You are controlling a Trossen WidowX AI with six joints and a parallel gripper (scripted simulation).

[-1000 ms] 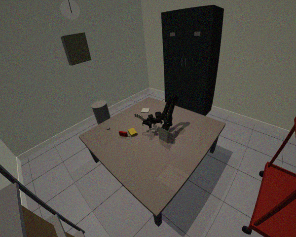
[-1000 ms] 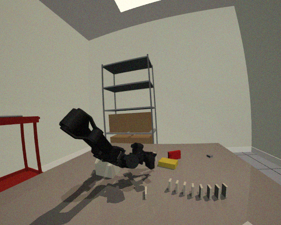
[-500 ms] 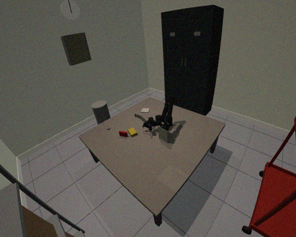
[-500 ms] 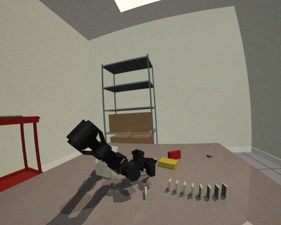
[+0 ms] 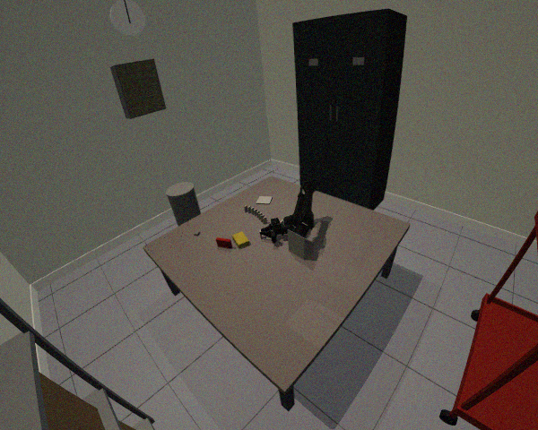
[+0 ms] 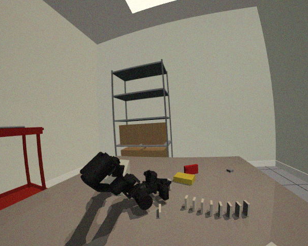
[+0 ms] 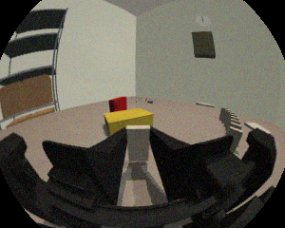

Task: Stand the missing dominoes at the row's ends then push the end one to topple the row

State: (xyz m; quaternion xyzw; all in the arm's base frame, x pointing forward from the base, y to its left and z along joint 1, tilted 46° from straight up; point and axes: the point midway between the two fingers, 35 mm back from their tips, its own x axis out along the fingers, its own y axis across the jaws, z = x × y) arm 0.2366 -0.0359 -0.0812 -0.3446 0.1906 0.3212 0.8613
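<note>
Now: gripper tip 10 cm to the right of the yellow block, 8 cm short of it and 3 cm above it. Also, from my gripper tip: white sheet 35 cm to the right, 30 cm ahead, 5 cm below; red block 20 cm to the left, 12 cm ahead, 2 cm below.
</note>
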